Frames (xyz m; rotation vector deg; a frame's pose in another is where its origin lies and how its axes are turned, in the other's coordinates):
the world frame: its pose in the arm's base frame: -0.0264 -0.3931 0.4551 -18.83 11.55 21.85
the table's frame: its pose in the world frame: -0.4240 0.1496 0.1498 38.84 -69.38 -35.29
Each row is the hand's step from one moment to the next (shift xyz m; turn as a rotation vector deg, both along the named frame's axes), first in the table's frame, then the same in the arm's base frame.
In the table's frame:
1: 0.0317 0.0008 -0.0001 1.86 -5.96 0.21
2: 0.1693 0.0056 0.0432 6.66 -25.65 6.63
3: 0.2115 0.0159 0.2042 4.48 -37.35 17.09
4: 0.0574 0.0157 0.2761 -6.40 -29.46 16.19
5: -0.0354 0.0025 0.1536 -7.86 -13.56 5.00
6: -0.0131 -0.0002 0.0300 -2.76 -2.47 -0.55
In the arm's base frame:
1: 0.0188 -0.0104 0.0233 1.53 -5.86 -1.54
2: 0.0656 -0.0707 0.1458 1.21 -26.85 -4.86
3: -0.0387 -0.1362 0.2582 -7.27 -40.01 -7.31
4: -0.1877 -0.1086 0.1809 -13.81 -29.06 -11.65
5: -0.1439 -0.0421 0.0489 -7.32 -10.74 -10.08
6: -0.0317 -0.0066 0.0047 -0.96 -0.95 -3.49

